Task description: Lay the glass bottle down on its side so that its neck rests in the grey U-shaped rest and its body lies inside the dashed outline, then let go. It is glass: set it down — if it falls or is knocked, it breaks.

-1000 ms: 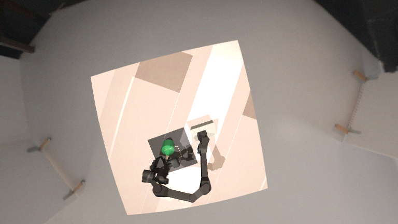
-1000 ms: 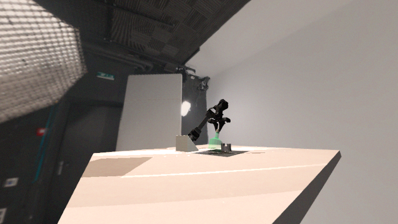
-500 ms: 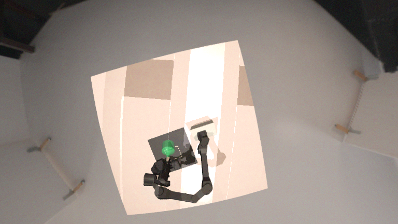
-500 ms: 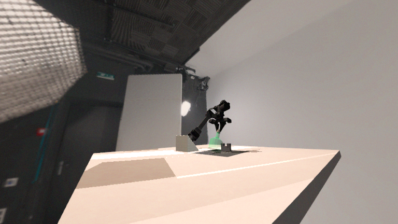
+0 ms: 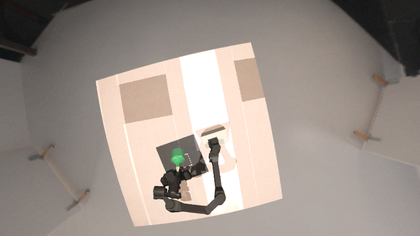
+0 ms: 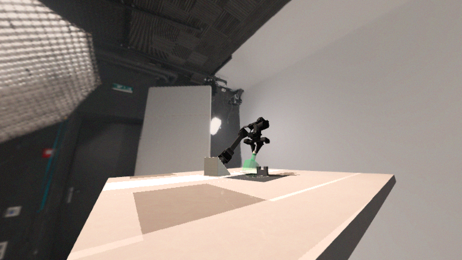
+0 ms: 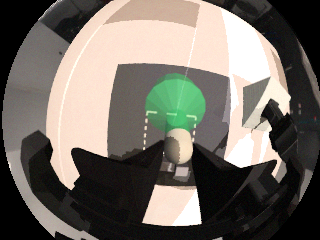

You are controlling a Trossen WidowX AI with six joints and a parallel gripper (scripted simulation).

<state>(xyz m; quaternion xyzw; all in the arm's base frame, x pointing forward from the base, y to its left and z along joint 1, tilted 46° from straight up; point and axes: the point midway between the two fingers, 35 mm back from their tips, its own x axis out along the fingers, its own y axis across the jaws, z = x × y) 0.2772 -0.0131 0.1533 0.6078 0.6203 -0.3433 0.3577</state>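
Right now my gripper tip is 150 mm above the dark mat. Also, from my gripper tip: green glass bottle 40 mm below, 30 mm to the right.
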